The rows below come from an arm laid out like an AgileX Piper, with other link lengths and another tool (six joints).
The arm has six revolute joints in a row. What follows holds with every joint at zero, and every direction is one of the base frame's.
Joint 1 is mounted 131.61 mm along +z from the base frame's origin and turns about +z.
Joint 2 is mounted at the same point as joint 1 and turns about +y.
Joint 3 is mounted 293.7 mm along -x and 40.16 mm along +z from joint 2 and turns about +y.
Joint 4 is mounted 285.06 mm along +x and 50.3 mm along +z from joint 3 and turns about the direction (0.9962, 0, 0.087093).
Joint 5 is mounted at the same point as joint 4 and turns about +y.
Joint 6 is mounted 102.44 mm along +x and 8.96 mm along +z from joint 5 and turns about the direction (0.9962, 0, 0.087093).
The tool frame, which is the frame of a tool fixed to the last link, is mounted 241.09 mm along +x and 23 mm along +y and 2.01 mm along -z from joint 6; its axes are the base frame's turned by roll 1.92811, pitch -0.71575 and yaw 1.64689 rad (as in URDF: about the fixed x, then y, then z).
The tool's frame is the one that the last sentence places.
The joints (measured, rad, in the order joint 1, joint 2, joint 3, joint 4, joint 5, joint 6), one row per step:
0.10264 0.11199 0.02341 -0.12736 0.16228 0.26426
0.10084 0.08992 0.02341 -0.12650 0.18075 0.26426
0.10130 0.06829 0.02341 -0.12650 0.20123 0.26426
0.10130 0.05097 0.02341 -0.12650 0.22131 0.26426
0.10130 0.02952 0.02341 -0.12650 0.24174 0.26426
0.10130 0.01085 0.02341 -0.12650 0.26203 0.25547
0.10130 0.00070 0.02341 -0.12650 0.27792 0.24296
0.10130 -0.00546 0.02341 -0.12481 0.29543 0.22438
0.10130 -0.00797 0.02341 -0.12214 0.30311 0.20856
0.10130 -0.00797 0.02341 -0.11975 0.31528 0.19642
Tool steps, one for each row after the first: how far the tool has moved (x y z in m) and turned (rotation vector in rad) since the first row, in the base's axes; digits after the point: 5 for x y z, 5 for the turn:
-0.00130 -0.00146 0.00128 0.00115 -0.00365 -0.00417
-0.00289 -0.00233 0.00170 0.00124 -0.00496 -0.00629
-0.00444 -0.00333 0.00079 0.00097 -0.00238 -0.00883
-0.00600 -0.00435 0.00109 0.00116 -0.00355 -0.01140
-0.00760 -0.00553 0.00028 -0.00747 -0.00273 -0.01214
-0.00891 -0.00657 -0.00197 -0.02016 0.00197 -0.01151
-0.01047 -0.00762 -0.00616 -0.03763 0.01201 -0.00948
-0.01123 -0.00801 -0.00822 -0.05085 0.01627 -0.00668
-0.01246 -0.00857 -0.01246 -0.06143 0.02771 -0.00493

